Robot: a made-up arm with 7 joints. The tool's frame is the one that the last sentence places. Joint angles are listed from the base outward.
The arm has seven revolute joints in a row. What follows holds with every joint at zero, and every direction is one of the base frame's. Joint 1 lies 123.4 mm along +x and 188.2 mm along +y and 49.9 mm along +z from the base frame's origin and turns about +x. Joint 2 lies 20.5 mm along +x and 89.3 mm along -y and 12.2 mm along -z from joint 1 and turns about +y. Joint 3 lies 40.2 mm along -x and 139.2 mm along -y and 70.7 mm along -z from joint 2 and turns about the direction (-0.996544, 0.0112, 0.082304). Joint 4 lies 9.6 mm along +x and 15.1 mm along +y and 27.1 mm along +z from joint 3 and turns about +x. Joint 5 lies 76.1 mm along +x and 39.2 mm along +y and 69.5 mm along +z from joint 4 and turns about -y. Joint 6 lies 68 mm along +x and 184.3 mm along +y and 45.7 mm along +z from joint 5 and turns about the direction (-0.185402, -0.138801, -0.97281). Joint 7 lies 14.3 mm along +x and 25.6 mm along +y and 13 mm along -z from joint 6 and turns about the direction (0.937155, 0.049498, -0.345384). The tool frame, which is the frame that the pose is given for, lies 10.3 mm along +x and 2.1 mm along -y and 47.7 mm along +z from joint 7; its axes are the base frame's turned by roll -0.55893, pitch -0.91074 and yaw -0.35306 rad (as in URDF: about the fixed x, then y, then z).
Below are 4 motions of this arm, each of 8 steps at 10 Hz.
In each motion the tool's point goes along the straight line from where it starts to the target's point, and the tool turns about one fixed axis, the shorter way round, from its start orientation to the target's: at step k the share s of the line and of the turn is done. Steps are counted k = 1, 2, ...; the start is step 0. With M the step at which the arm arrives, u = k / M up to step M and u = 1 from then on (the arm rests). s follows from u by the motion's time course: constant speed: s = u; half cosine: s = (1 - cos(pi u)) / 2; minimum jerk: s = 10 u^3 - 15 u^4 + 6 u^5.
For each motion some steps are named. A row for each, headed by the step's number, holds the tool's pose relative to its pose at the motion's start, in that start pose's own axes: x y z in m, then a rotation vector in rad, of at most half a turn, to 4 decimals.
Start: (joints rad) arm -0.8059 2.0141 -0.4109 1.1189 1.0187 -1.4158 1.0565
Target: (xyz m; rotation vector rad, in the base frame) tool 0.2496 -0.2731 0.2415 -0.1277 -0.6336 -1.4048
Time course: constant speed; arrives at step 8
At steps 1, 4, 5, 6, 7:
1: 0.0114 -0.0068 -0.0009 0.0511 -0.0470 0.0159
4: 0.0458 -0.0274 -0.0035 0.2042 -0.1880 0.0635
5: 0.0572 -0.0342 -0.0043 0.2553 -0.2350 0.0794
6: 0.0687 -0.0411 -0.0052 0.3063 -0.2820 0.0953
7: 0.0801 -0.0479 -0.0060 0.3574 -0.3290 0.1112

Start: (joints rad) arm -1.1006 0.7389 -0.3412 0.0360 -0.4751 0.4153 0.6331
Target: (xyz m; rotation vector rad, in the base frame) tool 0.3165 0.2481 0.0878 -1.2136 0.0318 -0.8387
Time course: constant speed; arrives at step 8
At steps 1, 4, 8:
1: -0.0101 -0.0095 0.0050 0.0678 -0.0199 0.0621
4: -0.0404 -0.0379 0.0199 0.2710 -0.0795 0.2483
8: -0.0808 -0.0758 0.0398 0.5420 -0.1590 0.4965

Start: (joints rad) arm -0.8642 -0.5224 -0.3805 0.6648 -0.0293 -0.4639 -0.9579
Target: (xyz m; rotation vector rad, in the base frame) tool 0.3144 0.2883 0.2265 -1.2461 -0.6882 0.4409
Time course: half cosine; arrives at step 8
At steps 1, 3, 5, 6, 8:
1: -0.0067 0.0055 -0.0056 -0.0019 0.0382 0.0272
3: -0.0539 0.0447 -0.0450 -0.0153 0.3097 0.2209
5: -0.1208 0.1002 -0.1008 -0.0343 0.6937 0.4948
6: -0.1492 0.1237 -0.1245 -0.0424 0.8564 0.6109
8: -0.1747 0.1449 -0.1459 -0.0496 1.0034 0.7157

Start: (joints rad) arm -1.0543 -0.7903 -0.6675 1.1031 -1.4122 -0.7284 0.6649
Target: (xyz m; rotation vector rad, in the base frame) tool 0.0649 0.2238 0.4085 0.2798 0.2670 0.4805
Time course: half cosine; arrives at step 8
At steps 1, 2, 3, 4, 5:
1: -0.0011 0.0007 -0.0006 0.0029 -0.0225 -0.0083
2: -0.0044 0.0028 -0.0023 0.0111 -0.0868 -0.0321
3: -0.0093 0.0059 -0.0048 0.0234 -0.1829 -0.0676
4: -0.0150 0.0096 -0.0078 0.0380 -0.2962 -0.1096
5: -0.0208 0.0132 -0.0108 0.0525 -0.4096 -0.1515

